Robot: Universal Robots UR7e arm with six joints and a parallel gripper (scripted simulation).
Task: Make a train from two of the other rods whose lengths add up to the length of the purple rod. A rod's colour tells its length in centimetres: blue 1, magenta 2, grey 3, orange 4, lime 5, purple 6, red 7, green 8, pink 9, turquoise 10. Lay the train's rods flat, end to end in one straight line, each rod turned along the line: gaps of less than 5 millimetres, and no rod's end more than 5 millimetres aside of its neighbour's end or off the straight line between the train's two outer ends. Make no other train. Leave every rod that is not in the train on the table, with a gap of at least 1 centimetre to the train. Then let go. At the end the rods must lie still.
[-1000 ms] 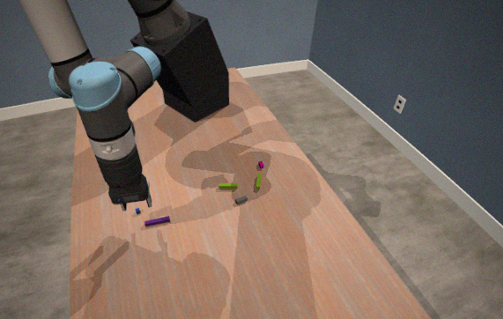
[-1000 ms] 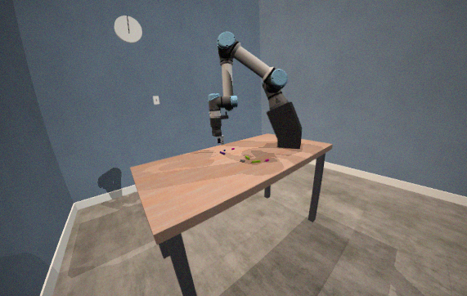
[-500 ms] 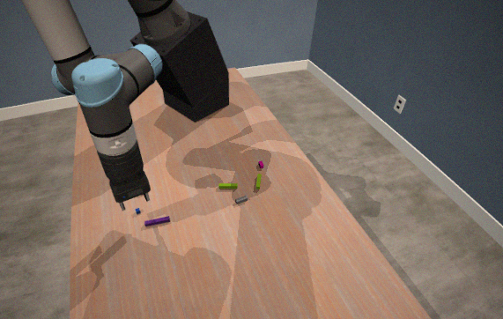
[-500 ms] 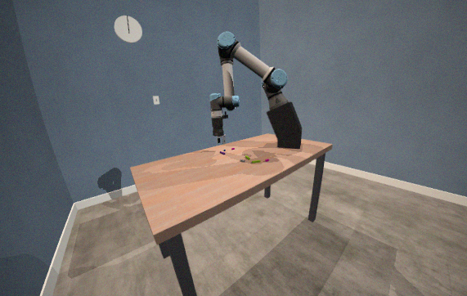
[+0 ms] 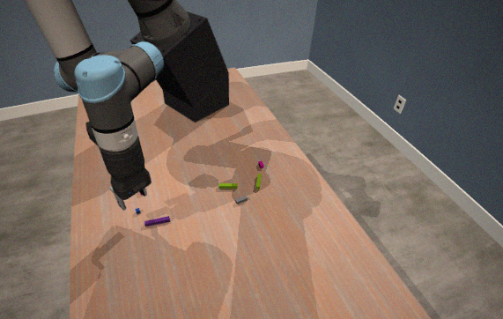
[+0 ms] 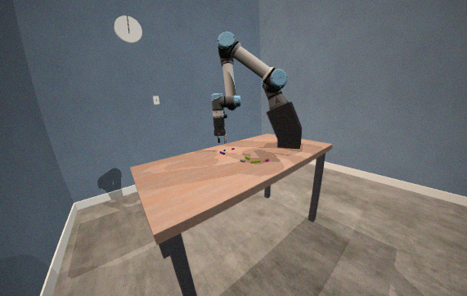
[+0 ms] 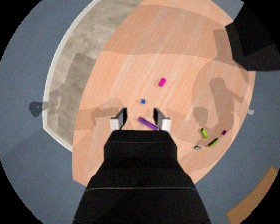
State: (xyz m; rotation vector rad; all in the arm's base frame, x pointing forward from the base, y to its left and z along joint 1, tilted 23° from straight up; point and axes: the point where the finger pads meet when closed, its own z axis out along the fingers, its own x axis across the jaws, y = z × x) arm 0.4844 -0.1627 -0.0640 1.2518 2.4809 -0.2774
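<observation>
The blue rod lies 8 cm below my hand and 2 cm behind it. The rest, counted from my hand: purple rod (8 cm below, 5 cm to the left, 3 cm ahead); grey rod (26 cm to the left, 8 cm below).
</observation>
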